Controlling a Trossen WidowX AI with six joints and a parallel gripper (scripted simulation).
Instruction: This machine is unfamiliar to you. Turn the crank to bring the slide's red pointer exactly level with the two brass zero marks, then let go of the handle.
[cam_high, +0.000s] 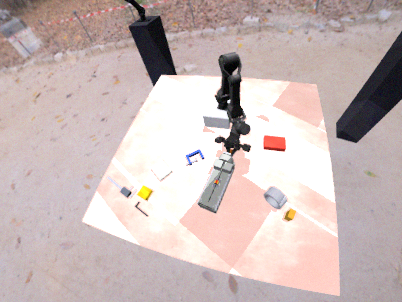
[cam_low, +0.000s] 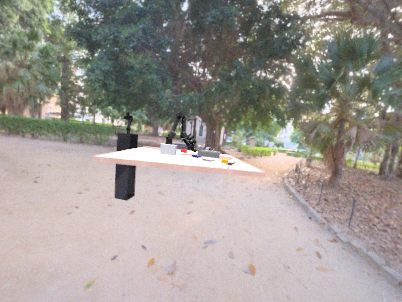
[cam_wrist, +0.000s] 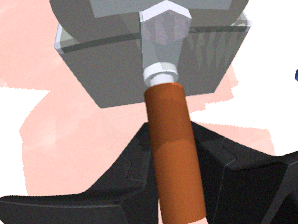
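My gripper tip is 3 cm below the crank handle and 2 cm past it. From my gripper tip the other things lie so: white tile: 34 cm to the right, 19 cm ahead, 2 cm below; then red pointer: 16 cm ahead, 5 cm above; then red block: 21 cm to the left, 19 cm behind, 2 cm below.
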